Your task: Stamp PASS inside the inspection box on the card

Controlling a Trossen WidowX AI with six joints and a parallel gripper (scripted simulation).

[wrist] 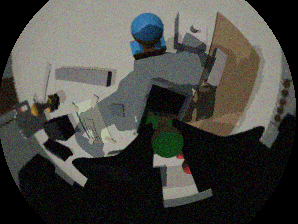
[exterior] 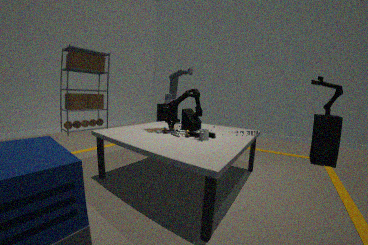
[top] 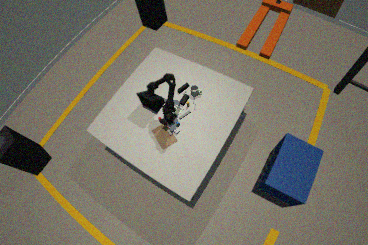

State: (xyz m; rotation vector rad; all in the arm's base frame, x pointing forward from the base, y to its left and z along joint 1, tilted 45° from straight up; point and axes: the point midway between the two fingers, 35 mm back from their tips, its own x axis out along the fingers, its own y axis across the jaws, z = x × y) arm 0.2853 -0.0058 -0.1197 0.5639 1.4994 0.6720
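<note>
Now: gripper tip right at the green stamp. Also, from my gripper tip: blue stamp: 9 cm ahead, 2 cm below, 1 cm to the left; light cylinder: 8 cm behind, 5 cm to the left, 3 cm below; dark ink pad: 3 cm below.
</note>
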